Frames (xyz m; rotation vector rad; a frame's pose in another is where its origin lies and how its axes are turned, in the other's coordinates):
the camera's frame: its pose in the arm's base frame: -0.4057 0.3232 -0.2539 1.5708 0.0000 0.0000
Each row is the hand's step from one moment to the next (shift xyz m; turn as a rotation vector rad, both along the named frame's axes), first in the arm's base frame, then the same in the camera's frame.
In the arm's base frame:
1: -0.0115 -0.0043 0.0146 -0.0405 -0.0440 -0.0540
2: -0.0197 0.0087 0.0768 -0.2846 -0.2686 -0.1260
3: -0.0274 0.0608 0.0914 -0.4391 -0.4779 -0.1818
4: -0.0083 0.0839 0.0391 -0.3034 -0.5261 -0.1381
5: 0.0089 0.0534 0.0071 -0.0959 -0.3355 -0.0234
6: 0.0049 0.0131 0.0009 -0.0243 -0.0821 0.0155
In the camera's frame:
1: -0.0115 0.0146 0.0043 -0.0405 -0.0540 0.0440
2: -0.0197 0.0768 -0.0087 -0.2846 -0.1260 0.2686
3: -0.0274 0.0914 -0.0608 -0.4391 -0.1818 0.4779
4: -0.0083 0.0391 -0.0839 -0.3034 -0.1381 0.5261
5: 0.0089 0.0071 -0.0534 -0.0959 -0.0234 0.3355
6: 0.0049 0.0009 -0.0131 -0.0243 0.0155 0.0821

